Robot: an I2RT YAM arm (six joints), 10 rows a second.
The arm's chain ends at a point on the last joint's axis. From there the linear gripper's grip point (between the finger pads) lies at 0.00 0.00 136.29 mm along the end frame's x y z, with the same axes.
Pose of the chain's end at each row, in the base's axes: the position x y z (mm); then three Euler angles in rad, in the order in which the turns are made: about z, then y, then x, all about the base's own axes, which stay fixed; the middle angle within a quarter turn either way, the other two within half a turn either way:
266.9 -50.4 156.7 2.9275 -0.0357 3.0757
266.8 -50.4 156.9 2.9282 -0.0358 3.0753
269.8 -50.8 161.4 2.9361 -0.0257 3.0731
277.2 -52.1 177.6 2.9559 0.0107 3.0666
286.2 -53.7 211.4 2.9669 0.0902 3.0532
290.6 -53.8 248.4 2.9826 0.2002 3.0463
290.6 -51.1 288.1 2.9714 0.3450 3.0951
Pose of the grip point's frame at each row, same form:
262.0 -59.4 20.8 2.9275 -0.0357 3.0757
261.9 -59.4 21.0 2.9282 -0.0358 3.0753
266.3 -60.1 25.5 2.9361 -0.0257 3.0731
278.7 -62.3 41.7 2.9559 0.0107 3.0666
298.5 -65.7 76.2 2.9669 0.0902 3.0532
317.7 -66.5 115.4 2.9826 0.2002 3.0463
336.7 -57.1 160.0 2.9714 0.3450 3.0951

